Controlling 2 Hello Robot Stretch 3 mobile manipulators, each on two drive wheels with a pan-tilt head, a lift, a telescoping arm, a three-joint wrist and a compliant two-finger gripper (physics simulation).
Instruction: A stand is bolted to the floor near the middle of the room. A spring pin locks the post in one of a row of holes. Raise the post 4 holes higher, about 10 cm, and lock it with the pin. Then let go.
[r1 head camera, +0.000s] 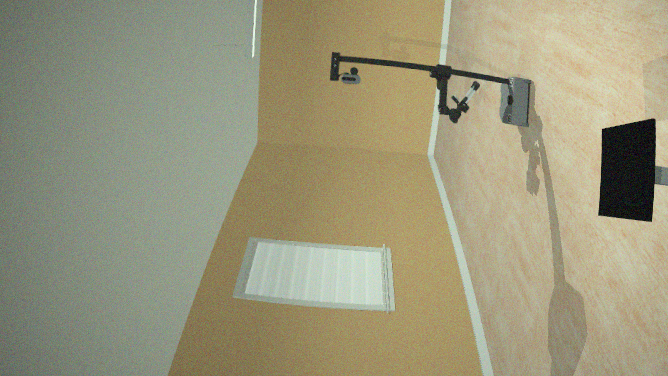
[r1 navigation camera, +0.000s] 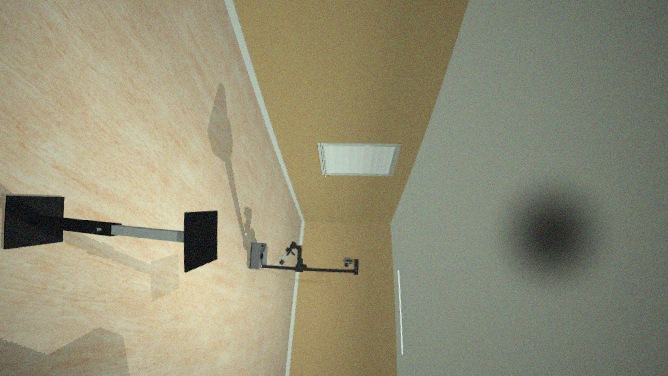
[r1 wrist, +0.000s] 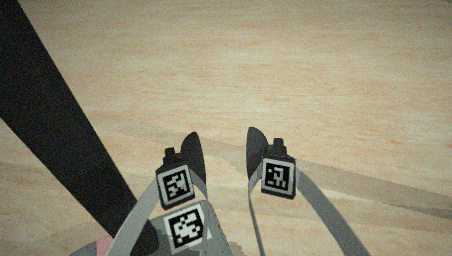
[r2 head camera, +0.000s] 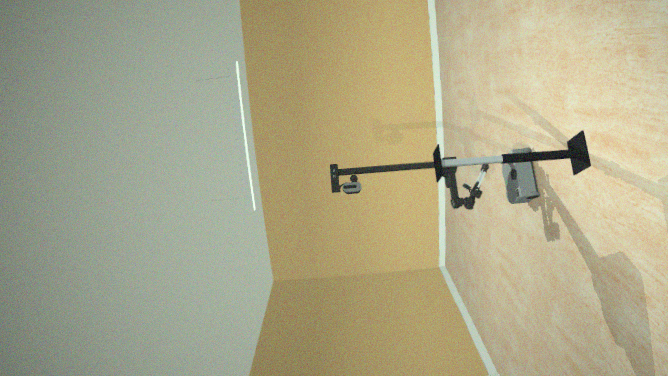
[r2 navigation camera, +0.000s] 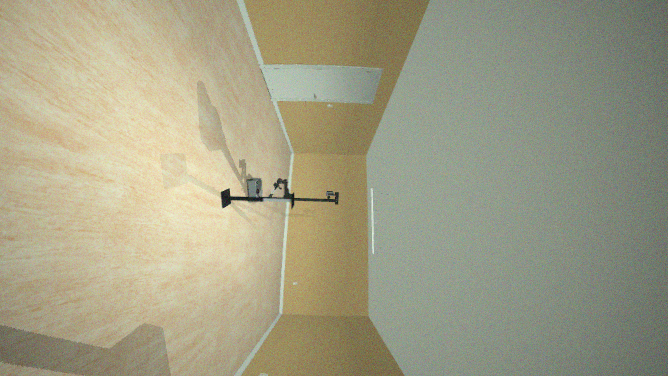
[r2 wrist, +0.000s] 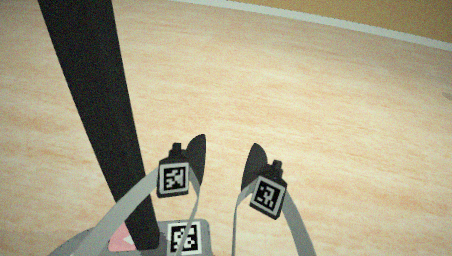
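Note:
The stand has a black base plate (r1 navigation camera: 34, 221) (r2 head camera: 579, 153) (r2 navigation camera: 225, 198), a black sleeve (r1 navigation camera: 82, 225) (r2 head camera: 535, 156) (r2 navigation camera: 244, 198), a grey post (r1 navigation camera: 147, 233) (r2 head camera: 472, 162) (r2 navigation camera: 276, 199) and a black top plate (r1 head camera: 627, 170) (r1 navigation camera: 201, 241) (r2 head camera: 437, 163). A small light spot, perhaps the pin (r1 navigation camera: 98, 229), shows near the sleeve's upper end; the holes are too small to tell. The r1 gripper (r1 wrist: 224, 150) is open, with floor behind its fingers. The r2 gripper (r2 wrist: 227, 157) is open, also over floor. Neither wrist view shows the stand.
Robot r2's base (r1 head camera: 520, 102) (r1 navigation camera: 257, 256) stands beyond the stand from r1. Robot r1's base (r2 head camera: 522, 177) (r2 navigation camera: 254, 187) stands beyond it from r2. Walls surround the floor, with a window (r1 head camera: 320, 275) (r1 navigation camera: 359, 159) and a white door (r2 navigation camera: 325, 84). Shadows cross the floor.

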